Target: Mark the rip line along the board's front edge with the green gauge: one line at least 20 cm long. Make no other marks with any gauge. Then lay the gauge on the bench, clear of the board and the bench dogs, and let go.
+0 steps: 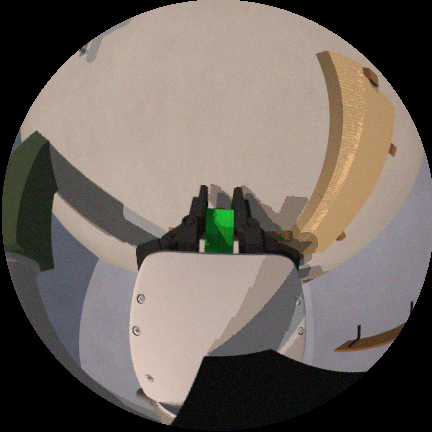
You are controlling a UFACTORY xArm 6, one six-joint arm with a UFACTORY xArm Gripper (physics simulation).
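Places are measured from the arm's base along level axes (x right, y ahead, z up), in millimetres.
Where they show: gripper, between the fingertips: [219, 195].
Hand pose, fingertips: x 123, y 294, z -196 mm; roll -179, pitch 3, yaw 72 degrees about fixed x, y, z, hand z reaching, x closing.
Things, the pixels of their top centre, and the offset from my fingertips. Level surfaces: height alone.
- green gauge, centre of its top: [229, 265] dx +32, dy +5, dz +65 mm
- tan board, centre of its top: [342, 199] dx +23, dy +152, dz +7 mm
- bench, height of its surface: dz -13 mm
My gripper [219, 195] is shut on the green gauge [219, 230], whose green block stands between the black fingers. Part of the gauge's wooden beam shows to the right of the fingers, with a small green dot at its end; the rest is hidden by the fingers. The tan board [372, 135] lies to the right, its long side curving down toward the gripper. The gauge's block is to the left of the board's near end. The gripper's shadow falls on the bench [200, 100] and the board's near end. I cannot make out clearly whether a line runs on the board.
Small brown bench dogs [370, 76] [392, 149] [341, 236] stand along the board's far side. A dark green box-like object [35, 200] is at the left, casting a long shadow. A brown strip with black hooks [375, 341] is at the lower right. A small dark object [83, 50] shows at the upper left.
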